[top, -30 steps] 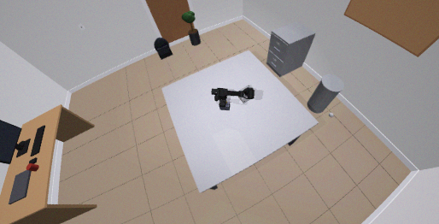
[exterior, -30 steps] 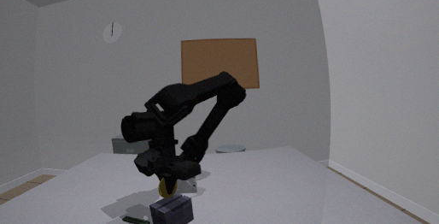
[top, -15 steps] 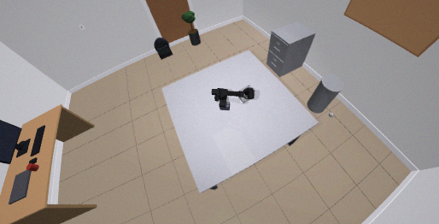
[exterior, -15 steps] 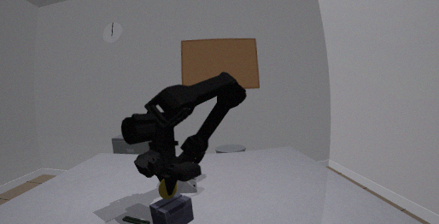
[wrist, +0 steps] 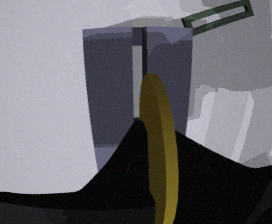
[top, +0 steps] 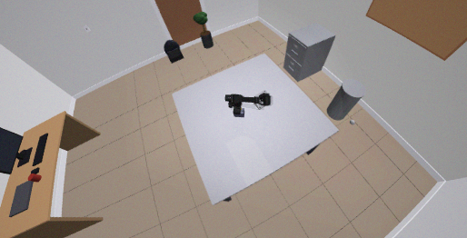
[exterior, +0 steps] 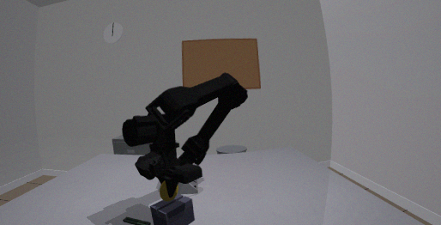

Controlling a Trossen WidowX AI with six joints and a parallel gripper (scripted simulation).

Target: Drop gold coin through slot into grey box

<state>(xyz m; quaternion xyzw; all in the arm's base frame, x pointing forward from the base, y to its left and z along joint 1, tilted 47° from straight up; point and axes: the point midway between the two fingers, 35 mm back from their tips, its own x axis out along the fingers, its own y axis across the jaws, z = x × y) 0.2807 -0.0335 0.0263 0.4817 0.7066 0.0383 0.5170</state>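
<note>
The gold coin lies 20 mm above my gripper tip.
</note>
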